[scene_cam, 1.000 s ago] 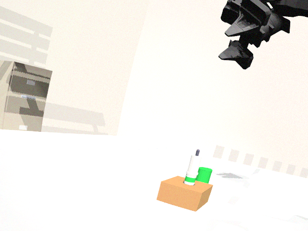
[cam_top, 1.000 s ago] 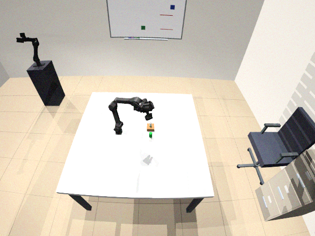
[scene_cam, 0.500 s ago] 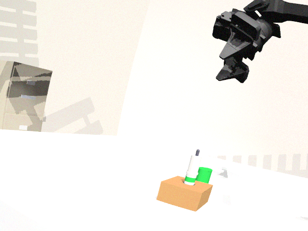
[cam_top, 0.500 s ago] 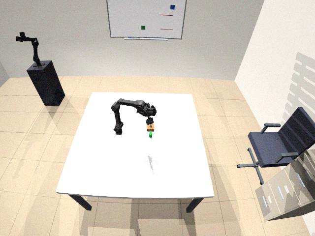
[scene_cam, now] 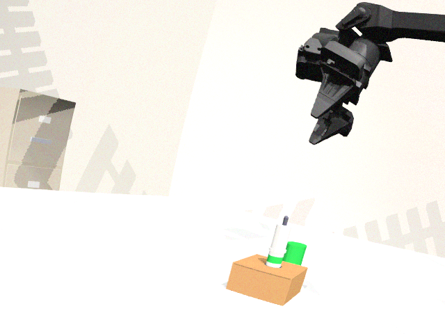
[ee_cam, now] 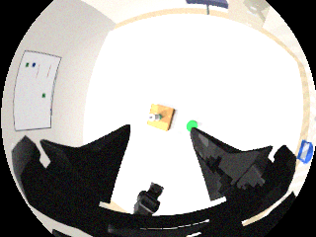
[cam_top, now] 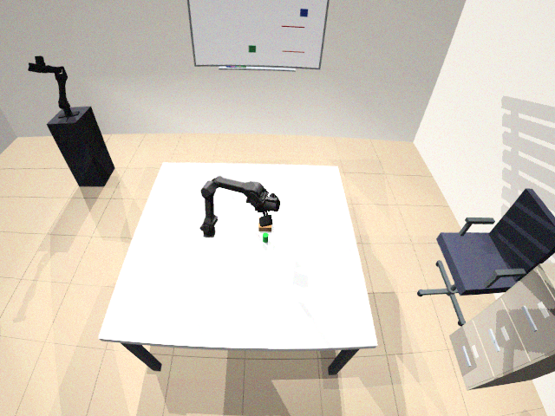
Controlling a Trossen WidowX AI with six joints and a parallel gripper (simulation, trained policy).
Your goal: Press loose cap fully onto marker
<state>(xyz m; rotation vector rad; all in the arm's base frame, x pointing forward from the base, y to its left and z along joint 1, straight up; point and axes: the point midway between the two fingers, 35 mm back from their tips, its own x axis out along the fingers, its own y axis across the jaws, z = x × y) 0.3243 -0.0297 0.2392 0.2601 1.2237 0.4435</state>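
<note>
My gripper tip is 18 cm above the green cap, 3 cm to the left of it and 1 cm past it. The rest, counted from my gripper tip: white marker: 14 cm below, 7 cm to the left, 1 cm behind; orange holder block: 19 cm below, 7 cm to the left, 1 cm behind.
</note>
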